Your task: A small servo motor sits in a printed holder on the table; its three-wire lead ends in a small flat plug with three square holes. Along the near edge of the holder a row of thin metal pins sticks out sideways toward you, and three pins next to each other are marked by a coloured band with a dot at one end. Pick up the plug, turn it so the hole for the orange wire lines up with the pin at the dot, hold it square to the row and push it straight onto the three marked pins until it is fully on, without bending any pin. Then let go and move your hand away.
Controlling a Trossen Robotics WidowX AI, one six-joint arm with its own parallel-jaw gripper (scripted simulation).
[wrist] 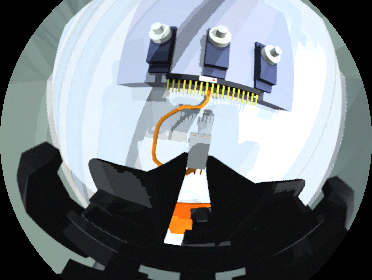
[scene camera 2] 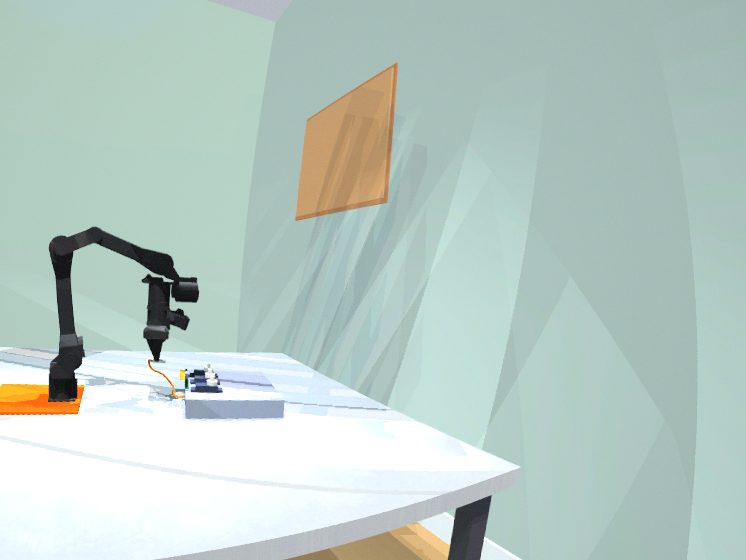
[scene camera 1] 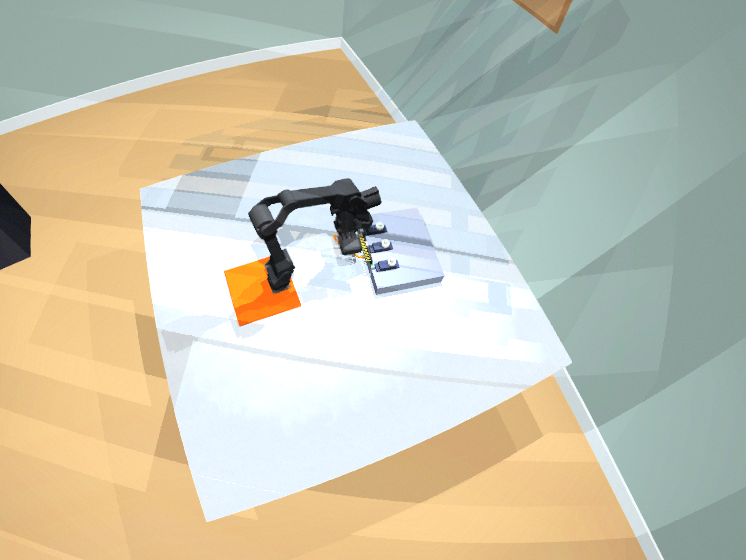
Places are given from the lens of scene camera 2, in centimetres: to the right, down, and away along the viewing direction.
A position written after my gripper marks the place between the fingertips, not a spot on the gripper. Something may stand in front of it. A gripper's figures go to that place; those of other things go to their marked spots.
my gripper [scene camera 2: 156, 360]: -57, 21, 101
grey printed holder [scene camera 2: 248, 395]: -31, 29, 100
